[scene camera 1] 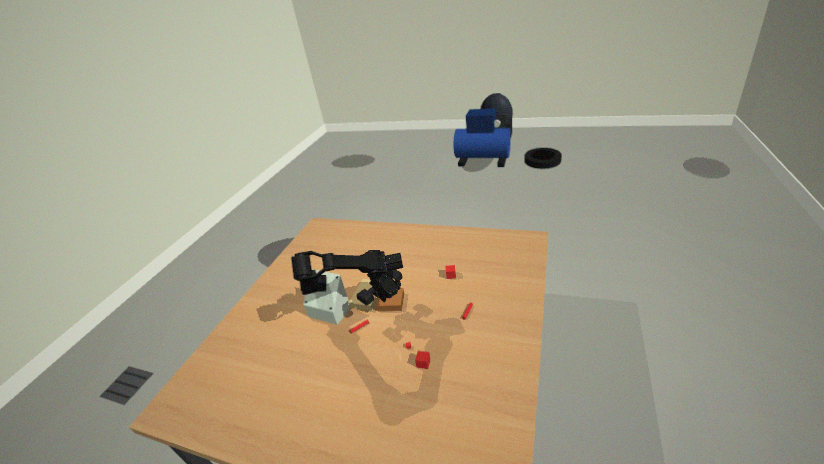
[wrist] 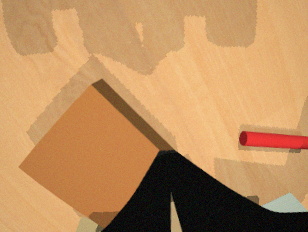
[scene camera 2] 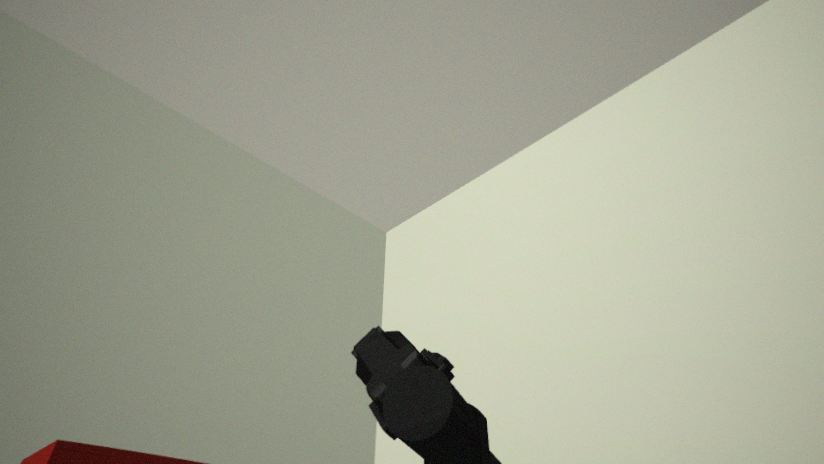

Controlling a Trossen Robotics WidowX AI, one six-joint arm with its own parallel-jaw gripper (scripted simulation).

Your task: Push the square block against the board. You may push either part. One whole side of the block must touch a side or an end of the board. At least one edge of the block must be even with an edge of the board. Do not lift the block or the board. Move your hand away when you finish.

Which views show the gripper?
Scene camera 1 and the wrist view only.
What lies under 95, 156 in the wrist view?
A brown square block.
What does the gripper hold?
Nothing.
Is the gripper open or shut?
Shut.
